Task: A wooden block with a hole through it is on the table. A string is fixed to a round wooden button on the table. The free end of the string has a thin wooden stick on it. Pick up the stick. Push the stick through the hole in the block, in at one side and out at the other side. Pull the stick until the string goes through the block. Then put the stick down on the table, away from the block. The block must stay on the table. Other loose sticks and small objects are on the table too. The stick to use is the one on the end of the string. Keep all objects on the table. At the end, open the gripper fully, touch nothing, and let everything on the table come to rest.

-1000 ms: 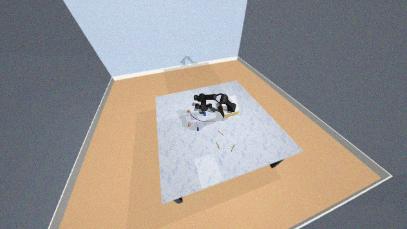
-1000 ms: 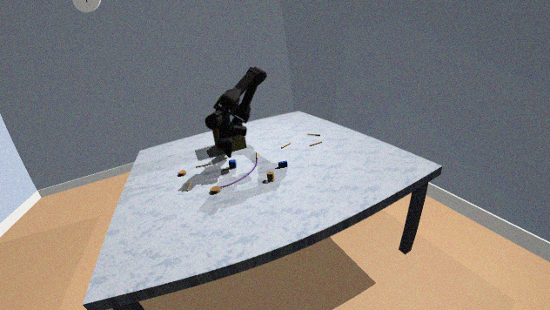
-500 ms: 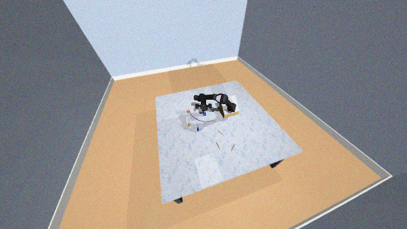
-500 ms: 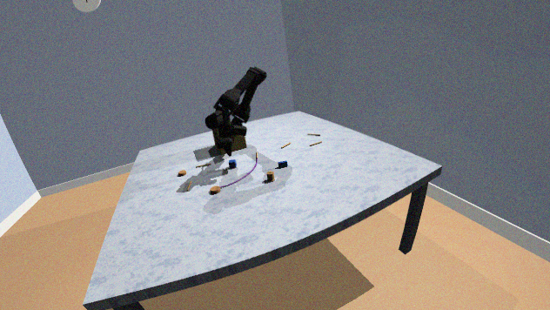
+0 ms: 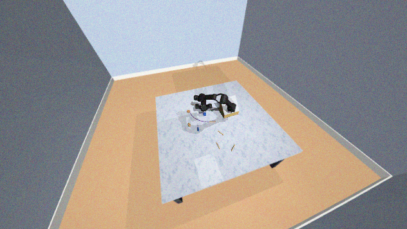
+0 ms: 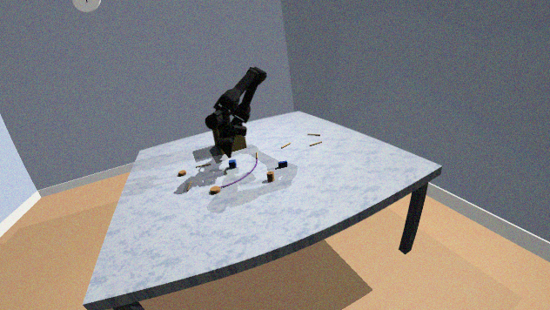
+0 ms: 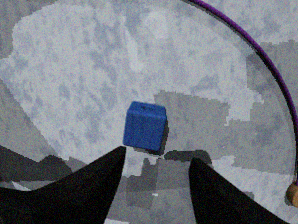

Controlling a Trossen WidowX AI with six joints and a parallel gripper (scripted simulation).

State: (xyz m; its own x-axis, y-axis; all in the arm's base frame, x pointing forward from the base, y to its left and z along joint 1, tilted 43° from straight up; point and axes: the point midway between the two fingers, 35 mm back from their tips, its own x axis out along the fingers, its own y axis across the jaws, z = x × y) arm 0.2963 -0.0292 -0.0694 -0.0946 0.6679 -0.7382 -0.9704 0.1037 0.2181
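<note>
The blue block is 1 cm behind my gripper tip and 4 cm below it. Round my gripper tip: thin stick: 6 cm behind, 13 cm to the left, 6 cm below; then short wooden cylinder: 20 cm ahead, 12 cm to the left, 4 cm below.
</note>
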